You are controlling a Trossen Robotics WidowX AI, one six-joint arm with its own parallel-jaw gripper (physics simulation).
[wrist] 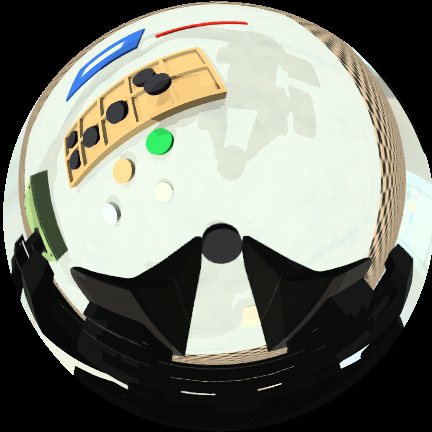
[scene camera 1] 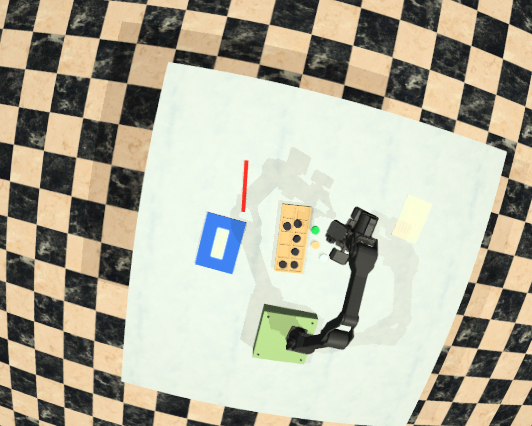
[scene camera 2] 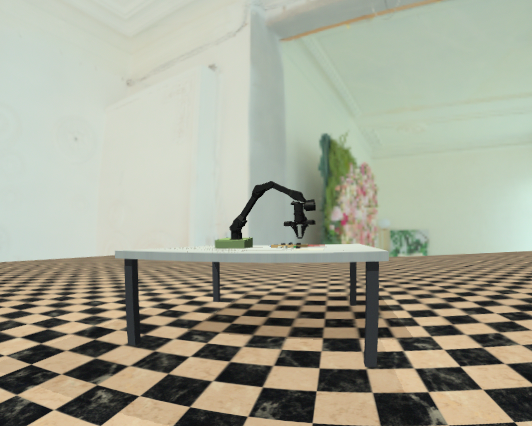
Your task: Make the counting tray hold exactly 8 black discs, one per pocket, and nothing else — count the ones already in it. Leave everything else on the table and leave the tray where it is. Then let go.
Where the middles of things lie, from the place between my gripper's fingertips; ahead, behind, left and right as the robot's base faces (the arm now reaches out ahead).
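Labels:
The tan counting tray [scene camera 1: 289, 213] is there, 60 mm below my hand. It lies 140 mm to the left of my hand as well, and 110 mm behind it.

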